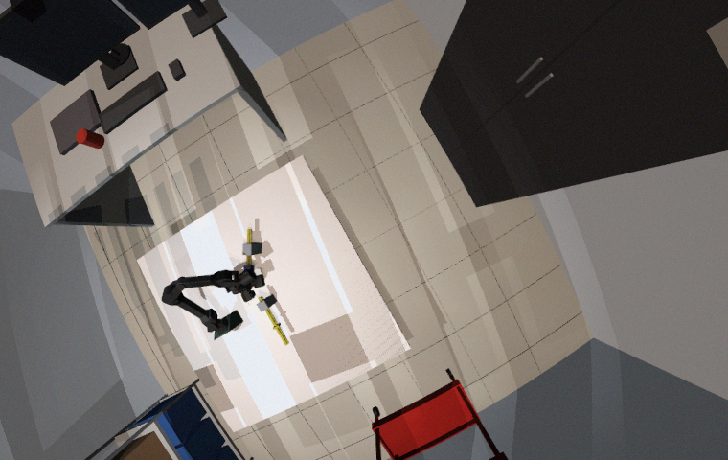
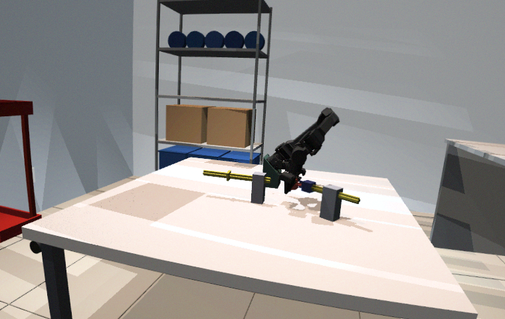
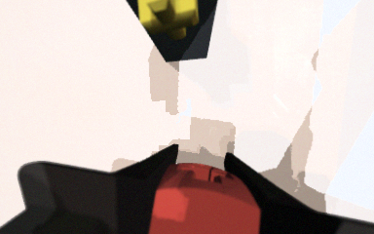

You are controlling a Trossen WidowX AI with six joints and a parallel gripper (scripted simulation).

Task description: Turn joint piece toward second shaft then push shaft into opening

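Right now my gripper tip is 10 mm short of the red joint piece, 20 mm to the right of it and 40 mm below it.
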